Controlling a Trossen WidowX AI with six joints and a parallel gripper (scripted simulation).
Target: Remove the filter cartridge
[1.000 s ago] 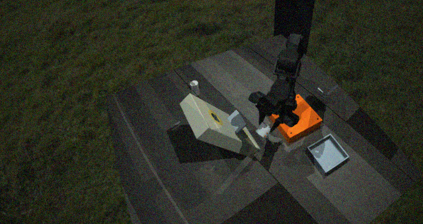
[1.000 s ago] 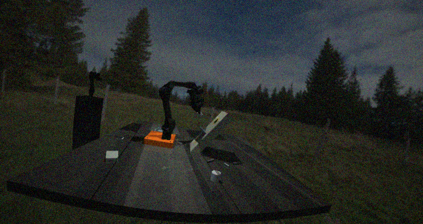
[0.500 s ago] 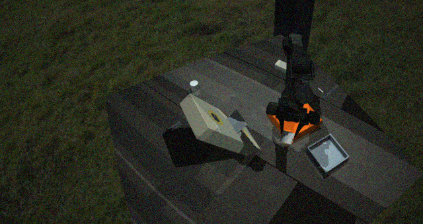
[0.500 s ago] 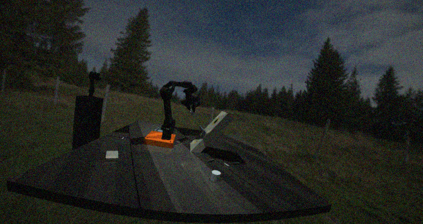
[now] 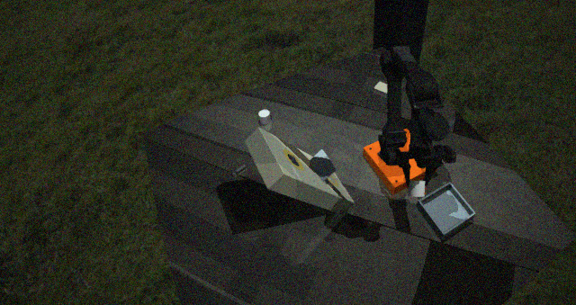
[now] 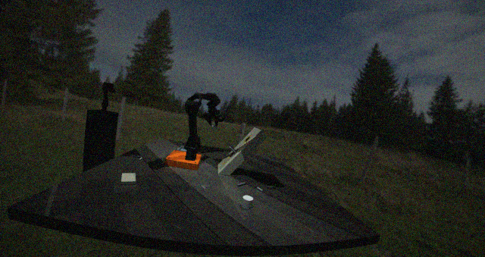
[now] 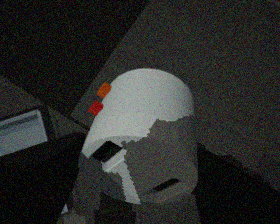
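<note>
The grey tray lies 180 mm behind my gripper tip, 50 mm to the left of it and 250 mm below it. Round my gripper tip: round filter cartridge: right at my gripper tip; then service panel: 170 mm ahead, 280 mm to the right, 110 mm below.
</note>
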